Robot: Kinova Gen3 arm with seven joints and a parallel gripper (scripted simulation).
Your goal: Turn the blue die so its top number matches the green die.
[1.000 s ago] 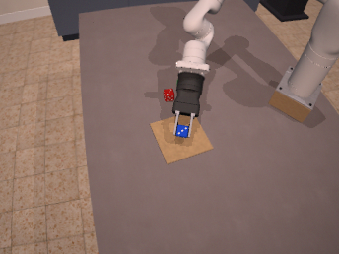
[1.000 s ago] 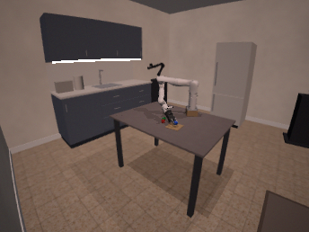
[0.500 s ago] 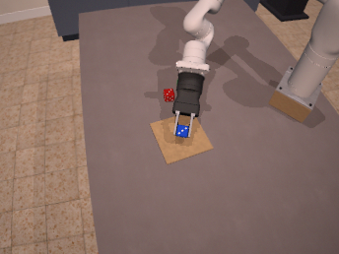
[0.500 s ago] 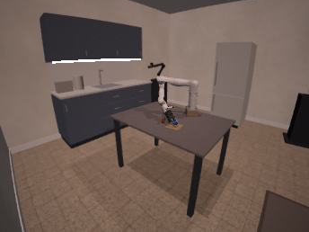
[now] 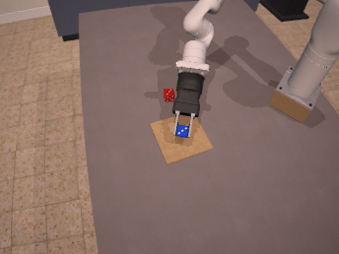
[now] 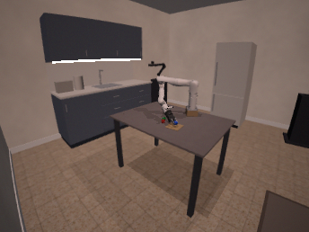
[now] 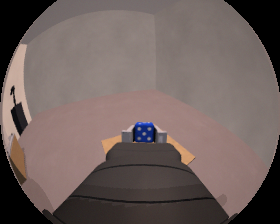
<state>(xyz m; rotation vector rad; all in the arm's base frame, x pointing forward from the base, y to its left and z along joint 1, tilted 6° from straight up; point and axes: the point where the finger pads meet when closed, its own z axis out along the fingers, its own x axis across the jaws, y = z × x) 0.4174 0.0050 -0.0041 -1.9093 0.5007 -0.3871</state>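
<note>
Right now the blue die is right at my hand. From my hand the other things lie so: red die (2 cm behind, 15 cm to the right, 3 cm below); tan mat (1 cm to the right, 4 cm below); green die (8 cm behind, 19 cm to the right, 3 cm below).
</note>
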